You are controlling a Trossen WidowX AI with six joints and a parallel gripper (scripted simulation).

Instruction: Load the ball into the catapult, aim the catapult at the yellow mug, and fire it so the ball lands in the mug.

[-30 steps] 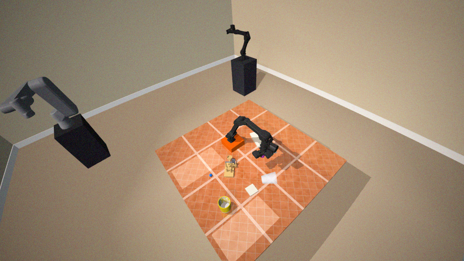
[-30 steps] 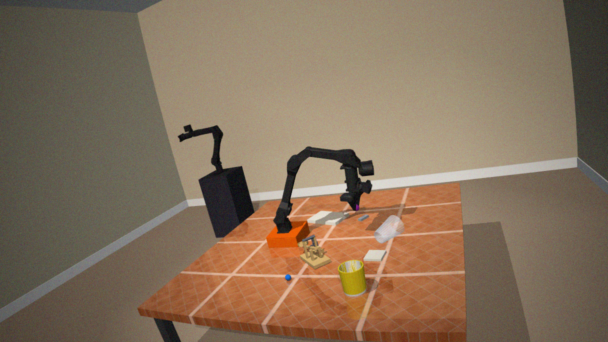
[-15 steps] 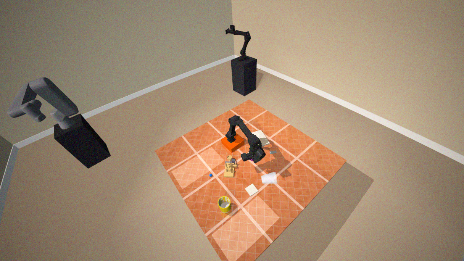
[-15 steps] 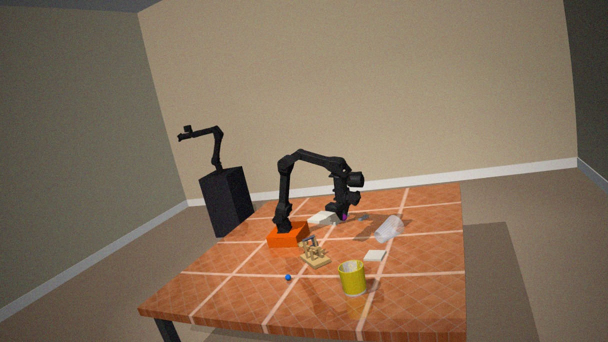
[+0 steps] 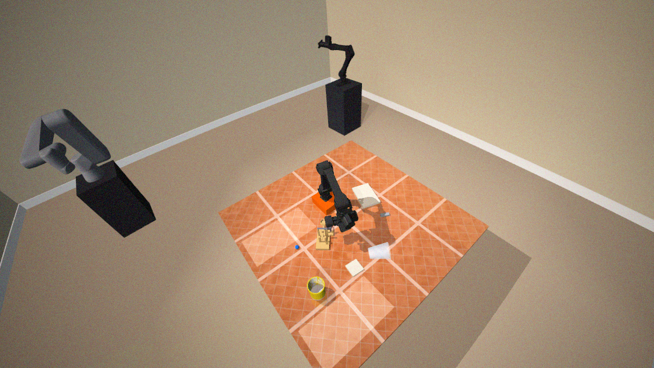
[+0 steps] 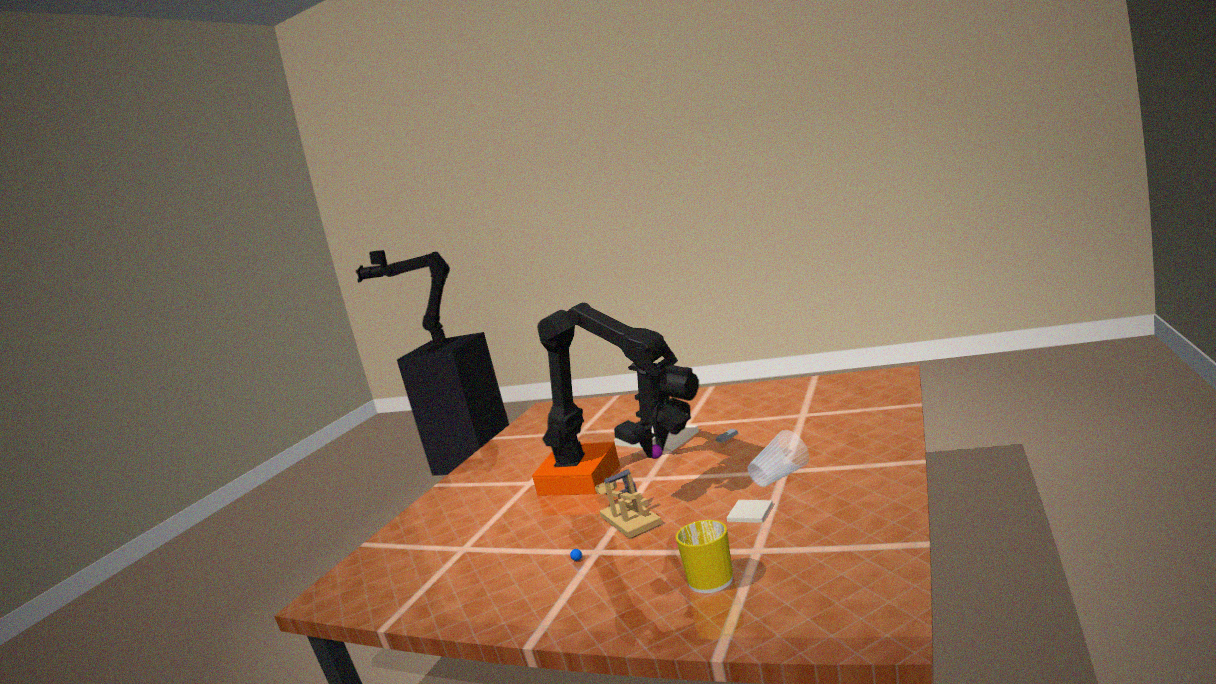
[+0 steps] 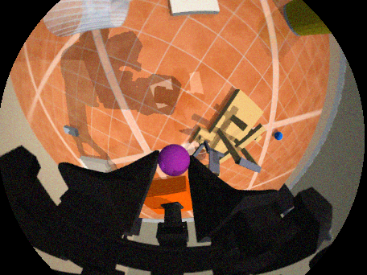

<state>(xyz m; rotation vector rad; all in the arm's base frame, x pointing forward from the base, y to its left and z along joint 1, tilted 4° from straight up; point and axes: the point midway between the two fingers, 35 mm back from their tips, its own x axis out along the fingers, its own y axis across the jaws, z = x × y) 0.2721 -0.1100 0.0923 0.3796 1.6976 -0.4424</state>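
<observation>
The catapult lies 70 mm behind my gripper tip, 60 mm to the right of it and 60 mm below it. Round my gripper tip: small white tile 210 mm ahead, 100 mm to the right, 100 mm below; blue ball 260 mm to the right, 120 mm behind, 100 mm below; purple ball 10 mm above.
</observation>
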